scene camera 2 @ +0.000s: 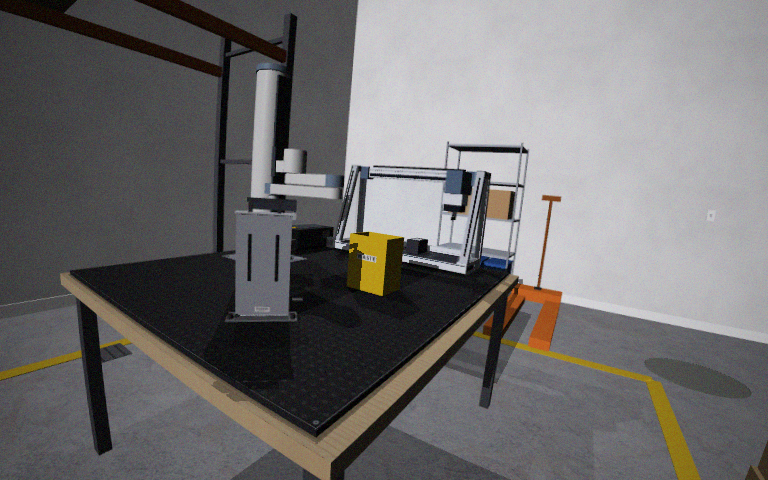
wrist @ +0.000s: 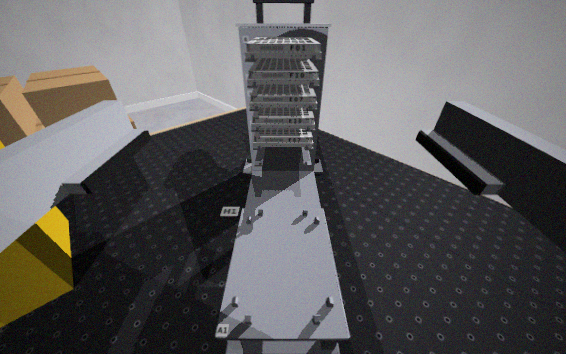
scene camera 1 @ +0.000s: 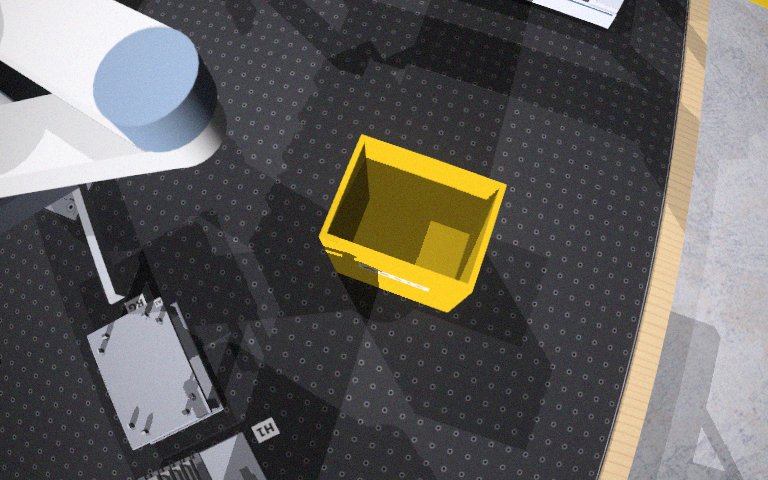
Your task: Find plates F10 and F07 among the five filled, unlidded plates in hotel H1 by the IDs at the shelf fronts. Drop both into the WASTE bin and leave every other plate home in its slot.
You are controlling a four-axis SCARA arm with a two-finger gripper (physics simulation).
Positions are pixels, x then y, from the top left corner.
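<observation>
Plate f01: in the wrist view point(262, 47), out of frame in scene camera 1.
</observation>
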